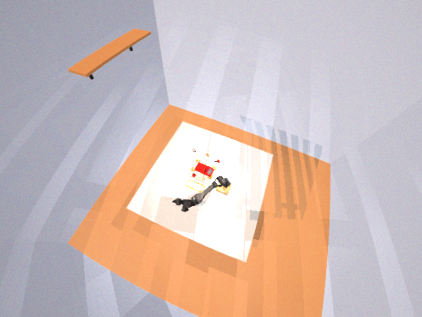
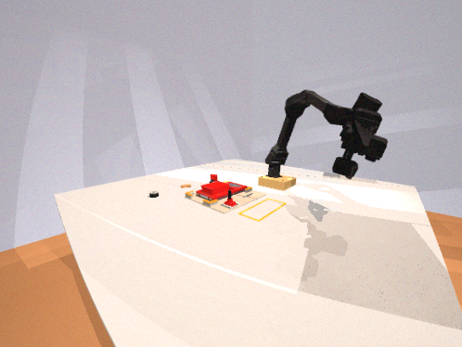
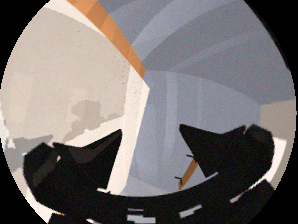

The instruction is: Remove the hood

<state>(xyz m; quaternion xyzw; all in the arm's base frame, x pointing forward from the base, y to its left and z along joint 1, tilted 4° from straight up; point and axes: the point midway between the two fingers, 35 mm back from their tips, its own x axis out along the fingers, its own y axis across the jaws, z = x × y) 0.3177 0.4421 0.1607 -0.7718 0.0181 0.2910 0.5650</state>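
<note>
Now: gripper tip 51 cm to the left of the hood and 17 cm above it. From my gripper tip the other things lie so: small black wheel: 68 cm to the right, 20 cm below, 19 cm ahead.
</note>
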